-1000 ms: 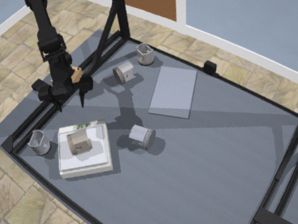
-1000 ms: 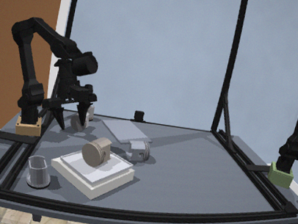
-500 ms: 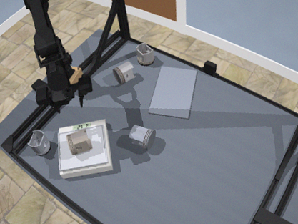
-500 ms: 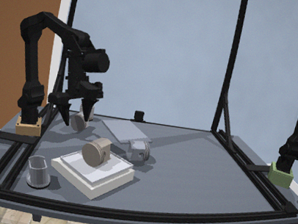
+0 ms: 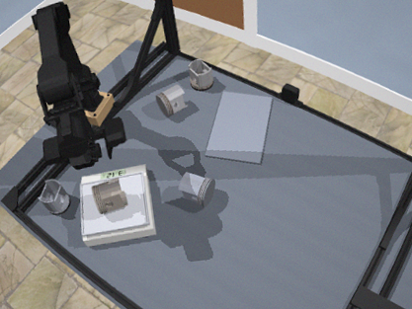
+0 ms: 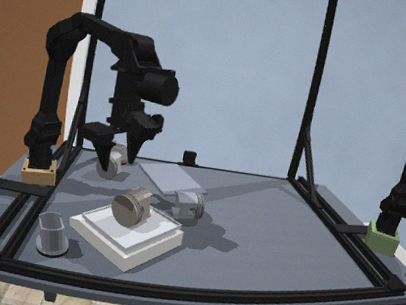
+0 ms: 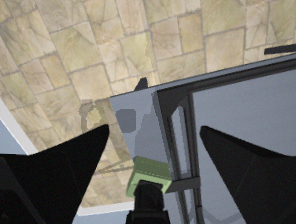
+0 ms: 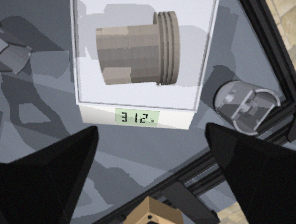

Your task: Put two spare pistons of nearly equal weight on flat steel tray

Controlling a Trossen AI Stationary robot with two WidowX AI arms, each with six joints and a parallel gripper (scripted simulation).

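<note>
My right gripper is now 11 cm above the tan piston, 4 cm to the right of it and 3 cm short of it. Also, from my right hand: flat steel tray (40 cm behind, 20 cm below, 10 cm to the left).
</note>
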